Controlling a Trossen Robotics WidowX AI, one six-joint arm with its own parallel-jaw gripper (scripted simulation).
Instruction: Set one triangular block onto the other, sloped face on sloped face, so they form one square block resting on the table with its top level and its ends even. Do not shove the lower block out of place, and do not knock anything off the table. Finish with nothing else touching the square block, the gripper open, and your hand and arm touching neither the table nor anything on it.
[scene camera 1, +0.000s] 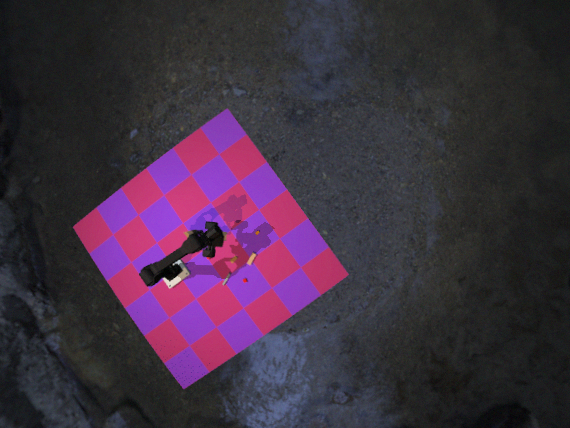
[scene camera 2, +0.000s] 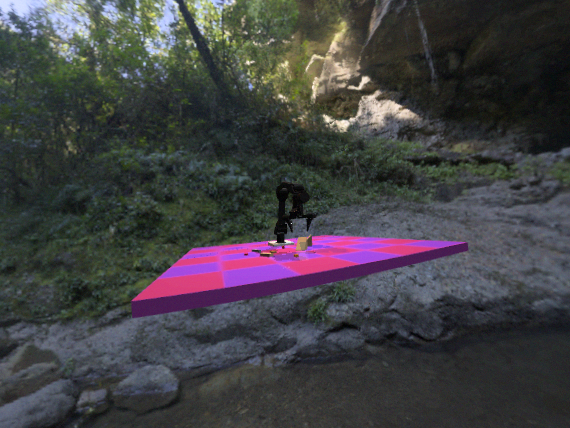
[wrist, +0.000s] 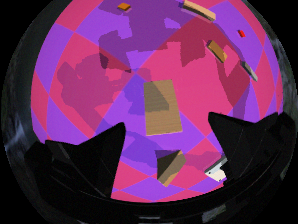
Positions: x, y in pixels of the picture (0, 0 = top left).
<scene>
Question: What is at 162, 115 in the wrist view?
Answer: A triangular block.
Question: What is my gripper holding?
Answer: Nothing.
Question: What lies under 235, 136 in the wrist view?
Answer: My gripper.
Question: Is my gripper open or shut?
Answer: Open.
</scene>
